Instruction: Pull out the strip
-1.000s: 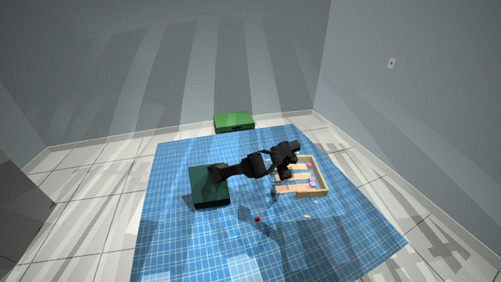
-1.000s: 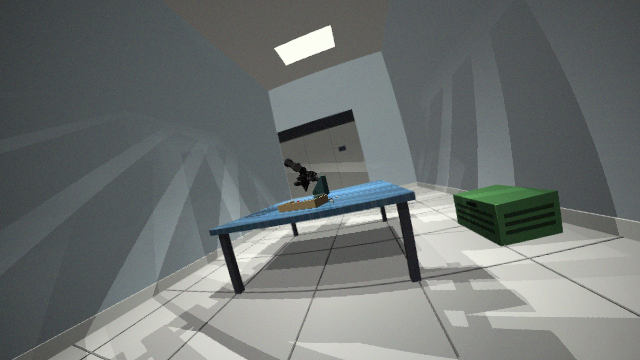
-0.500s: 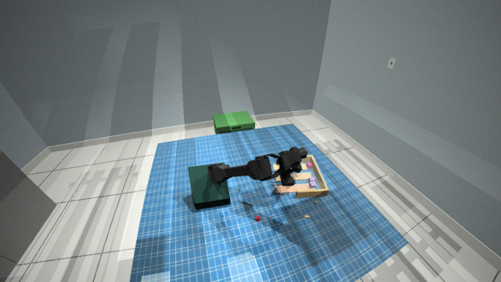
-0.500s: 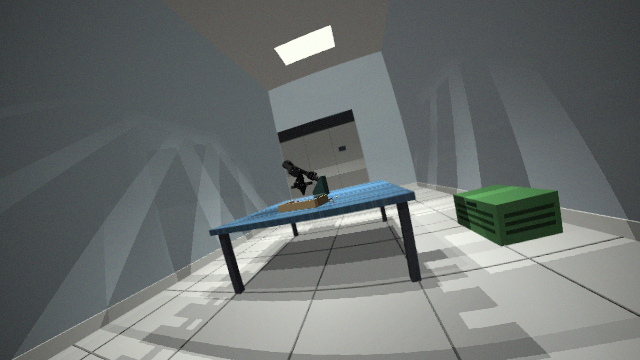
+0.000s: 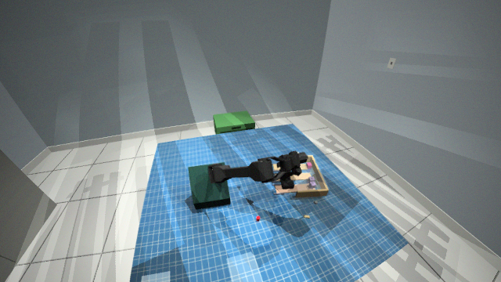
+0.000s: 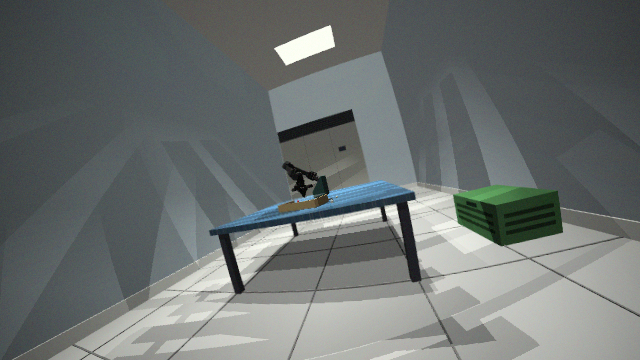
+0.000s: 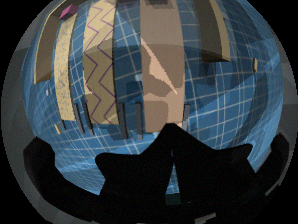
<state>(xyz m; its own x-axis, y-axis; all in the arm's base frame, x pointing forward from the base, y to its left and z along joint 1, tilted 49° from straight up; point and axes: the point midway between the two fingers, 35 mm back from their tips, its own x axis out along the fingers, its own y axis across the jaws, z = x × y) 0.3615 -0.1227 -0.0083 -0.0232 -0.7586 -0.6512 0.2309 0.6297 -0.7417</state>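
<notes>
My gripper tip is 9 cm short of the tan strip, 5 cm above it and 2 cm to the left of it. The rest, counted from my gripper tip: red piece (20 cm behind, 15 cm to the right, 4 cm below).
</notes>
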